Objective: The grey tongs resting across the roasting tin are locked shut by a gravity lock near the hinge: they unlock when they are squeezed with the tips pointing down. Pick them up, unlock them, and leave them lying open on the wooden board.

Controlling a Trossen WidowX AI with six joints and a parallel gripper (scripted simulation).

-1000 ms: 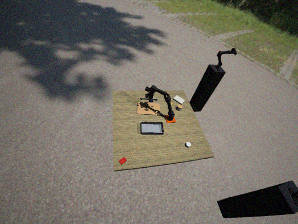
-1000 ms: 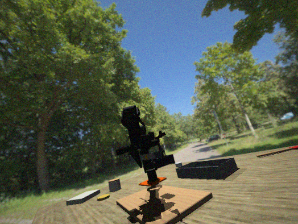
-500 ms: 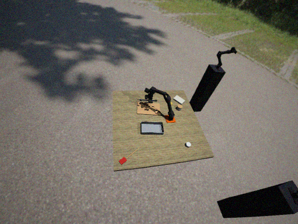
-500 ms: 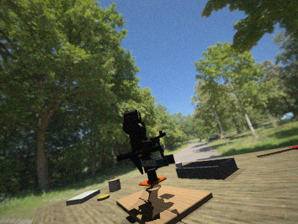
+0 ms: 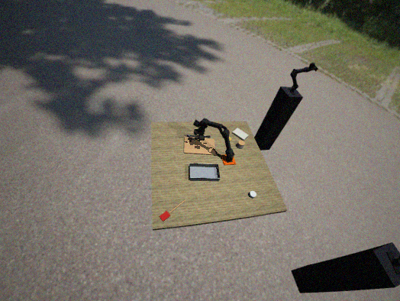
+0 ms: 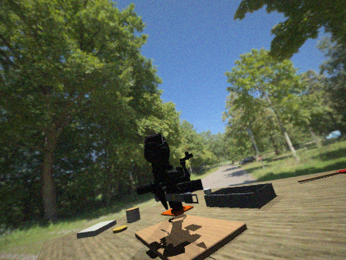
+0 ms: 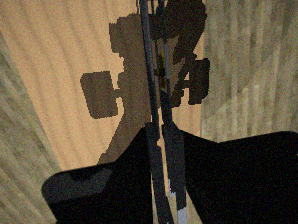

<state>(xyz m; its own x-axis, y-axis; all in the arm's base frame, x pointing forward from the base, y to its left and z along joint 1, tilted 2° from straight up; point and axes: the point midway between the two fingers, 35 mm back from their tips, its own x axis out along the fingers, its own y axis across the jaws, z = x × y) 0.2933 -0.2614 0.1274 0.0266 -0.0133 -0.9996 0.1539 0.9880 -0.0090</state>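
Now: the wooden board 90 mm below my gripper tip and 30 mm to the left of it. Also, from my gripper tip: yellow disc 390 mm behind, 80 mm below, 50 mm to the right; yellow lock piece 50 mm ahead, 40 mm above, 10 mm to the right; roasting tin 410 mm to the left, 60 mm below, 30 mm ahead.
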